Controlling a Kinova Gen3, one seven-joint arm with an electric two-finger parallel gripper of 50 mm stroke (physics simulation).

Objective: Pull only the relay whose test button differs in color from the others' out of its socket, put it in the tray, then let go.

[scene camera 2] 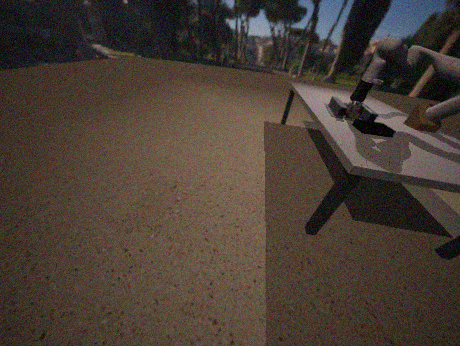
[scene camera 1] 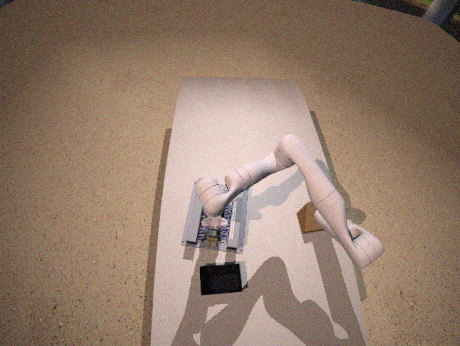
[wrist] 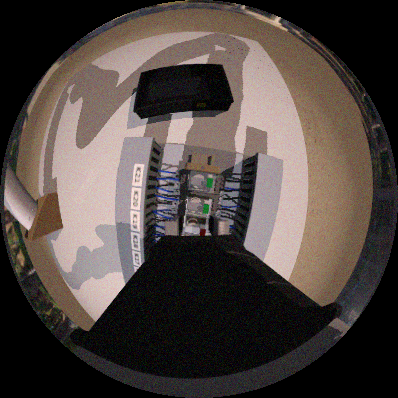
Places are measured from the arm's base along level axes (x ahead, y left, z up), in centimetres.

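Pixels of known places: gripper, fingertip midpoint: [scene camera 2: 351, 111] [wrist: 194, 222]; arm's base at its link origin: [scene camera 2: 432, 114] [wrist: 32, 216].
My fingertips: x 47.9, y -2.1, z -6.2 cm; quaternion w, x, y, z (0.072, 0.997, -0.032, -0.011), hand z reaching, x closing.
For each thing: its top centre in the pictures, then the offset to it from my fingertips.
- relay with the red test button, top centre: [wrist: 195, 232] dx +0.0, dy +0.0, dz +4.0 cm
- nearer at its top centre: [wrist: 198, 207] dx +0.5, dy +2.8, dz +4.0 cm
- farther at its top centre: [wrist: 201, 181] dx +1.0, dy +5.6, dz +4.0 cm
- black tray at its top centre: [wrist: 180, 79] [scene camera 1: 220, 279] [scene camera 2: 374, 124] dx -1.1, dy +24.2, dz +0.6 cm
The relay with the red test button [wrist: 196, 228] sits in the row of relays in the wrist view, at the edge of the black gripper body, which hides its lower part. My gripper [wrist: 194, 222] is shut on it, with one grey fingertip at each side. Two relays with green buttons, one nearer [wrist: 199, 205] and one farther [wrist: 201, 182], stand in line beyond it in their sockets. The black tray [scene camera 1: 220, 279] [scene camera 2: 374, 128] [wrist: 184, 90] stands on the table past the end of the relay panel. Whether the held relay is still seated in its socket cannot be told.
Grey wiring ducts, the labelled one [wrist: 130, 185] and the plain one [wrist: 265, 200], run along both sides of the relay row, with blue and black wires between. A tan end block [wrist: 201, 163] closes the row. A brown block [scene camera 1: 308, 218] [scene camera 2: 423, 119] [wrist: 47, 215] stands near the arm's base.
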